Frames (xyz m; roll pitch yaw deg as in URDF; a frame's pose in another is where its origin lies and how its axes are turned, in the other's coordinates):
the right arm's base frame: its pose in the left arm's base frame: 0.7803 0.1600 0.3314 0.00 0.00 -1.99
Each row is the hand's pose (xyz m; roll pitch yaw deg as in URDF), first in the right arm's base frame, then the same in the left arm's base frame.
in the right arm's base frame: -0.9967 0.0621 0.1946 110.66 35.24 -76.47
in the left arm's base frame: -0.2136 0.2567 0.5260 110.66 35.24 -78.46
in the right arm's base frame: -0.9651 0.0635 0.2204 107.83 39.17 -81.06
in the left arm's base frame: -0.1820 0.2570 0.5518 107.83 39.17 -83.05
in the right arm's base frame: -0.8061 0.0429 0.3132 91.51 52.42 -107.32
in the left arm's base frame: -0.0238 0.2309 0.6446 91.51 52.42 -109.31
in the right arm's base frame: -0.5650 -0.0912 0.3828 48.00 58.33 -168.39
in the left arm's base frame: 0.2125 0.0885 0.7142 48.00 58.33 -170.38
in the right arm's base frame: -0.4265 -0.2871 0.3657 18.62 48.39 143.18
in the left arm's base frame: 0.3441 -0.1121 0.6971 18.62 48.39 141.19
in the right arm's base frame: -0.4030 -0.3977 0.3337 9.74 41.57 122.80
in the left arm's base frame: 0.3637 -0.2235 0.6651 9.74 41.57 120.81
